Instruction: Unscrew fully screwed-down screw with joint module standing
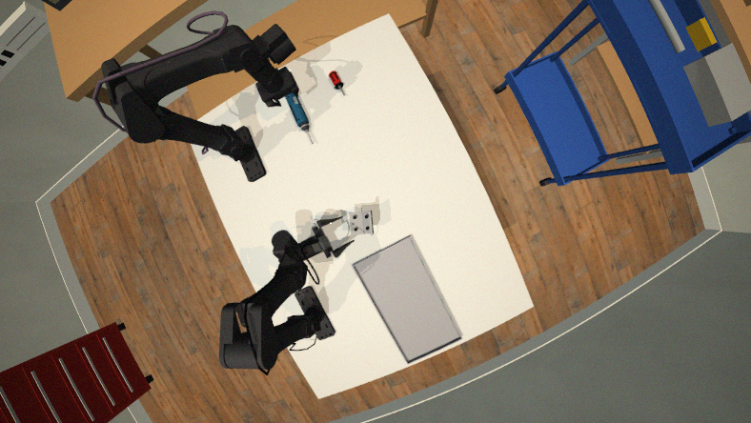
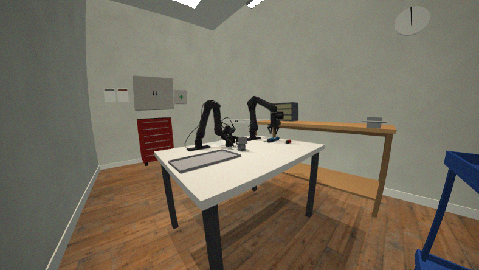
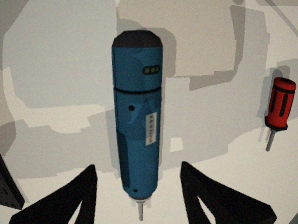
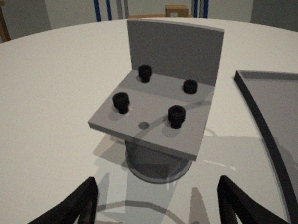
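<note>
The grey bracket is 6 cm ahead of my right hand and 3 cm above it. Round my right hand: flat grey tray: 32 cm to the right, 9 cm ahead, 3 cm below; then red-handled screwdriver: 47 cm to the left, 16 cm ahead, 3 cm below.
</note>
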